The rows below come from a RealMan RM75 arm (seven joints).
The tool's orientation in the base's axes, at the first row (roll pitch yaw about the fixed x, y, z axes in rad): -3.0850, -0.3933, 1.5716
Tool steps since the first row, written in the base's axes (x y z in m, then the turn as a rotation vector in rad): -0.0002, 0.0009, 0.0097, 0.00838, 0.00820, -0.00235; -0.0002, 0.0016, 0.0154, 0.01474, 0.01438, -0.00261; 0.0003, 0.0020, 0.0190, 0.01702, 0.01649, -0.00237; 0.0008, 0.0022, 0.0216, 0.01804, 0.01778, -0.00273; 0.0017, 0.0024, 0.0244, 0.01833, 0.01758, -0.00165; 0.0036, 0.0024, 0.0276, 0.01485, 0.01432, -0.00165; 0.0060, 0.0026, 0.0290, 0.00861, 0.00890, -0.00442; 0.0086, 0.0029, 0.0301, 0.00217, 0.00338, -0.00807; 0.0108, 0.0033, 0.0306, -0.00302, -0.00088, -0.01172
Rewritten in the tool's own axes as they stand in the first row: 0.0045, -0.0007, -0.0086, 0.00667, 0.00867, 0.00483; 0.0074, -0.0010, -0.0136, 0.01227, 0.01518, 0.00707; 0.0091, -0.0006, -0.0168, 0.01431, 0.01749, 0.00753; 0.0103, -0.0003, -0.0191, 0.01536, 0.01855, 0.00829; 0.0116, 0.0005, -0.0217, 0.01559, 0.01878, 0.00720; 0.0128, 0.0022, -0.0247, 0.01258, 0.01523, 0.00616; 0.0135, 0.0045, -0.0261, 0.00652, 0.00903, 0.00699; 0.0142, 0.0071, -0.0271, 0.00003, 0.00266, 0.00861; 0.0148, 0.0093, -0.0276, -0.00530, -0.00242, 0.01064
